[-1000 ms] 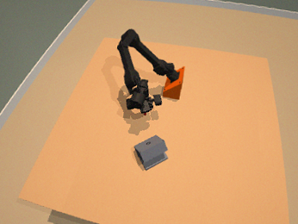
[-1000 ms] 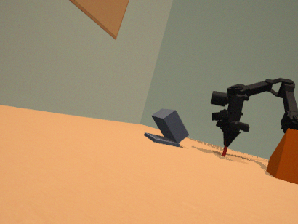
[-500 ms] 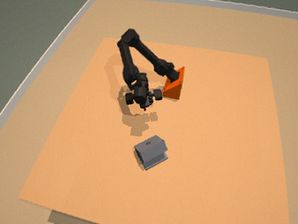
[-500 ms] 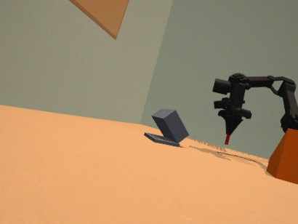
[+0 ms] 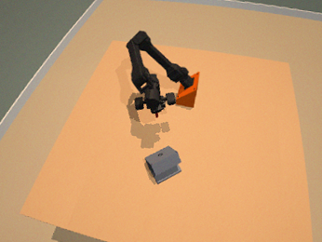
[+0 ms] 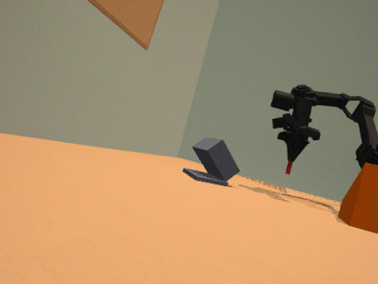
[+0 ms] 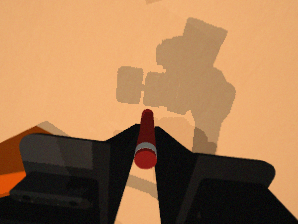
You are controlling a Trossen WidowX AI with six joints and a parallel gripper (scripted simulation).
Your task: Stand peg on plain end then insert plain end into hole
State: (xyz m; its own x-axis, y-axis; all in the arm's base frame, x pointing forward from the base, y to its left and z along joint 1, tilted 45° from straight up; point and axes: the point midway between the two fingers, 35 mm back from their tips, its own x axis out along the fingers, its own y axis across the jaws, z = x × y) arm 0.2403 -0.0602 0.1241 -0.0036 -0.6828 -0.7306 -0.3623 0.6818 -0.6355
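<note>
My gripper tip is now 220 mm short of the grey sloped panel, 80 mm to the right of it and 50 mm above it. Also, from my gripper tip: flat grey foot: 240 mm ahead, 110 mm below, 90 mm to the left; red peg: 20 mm above.
</note>
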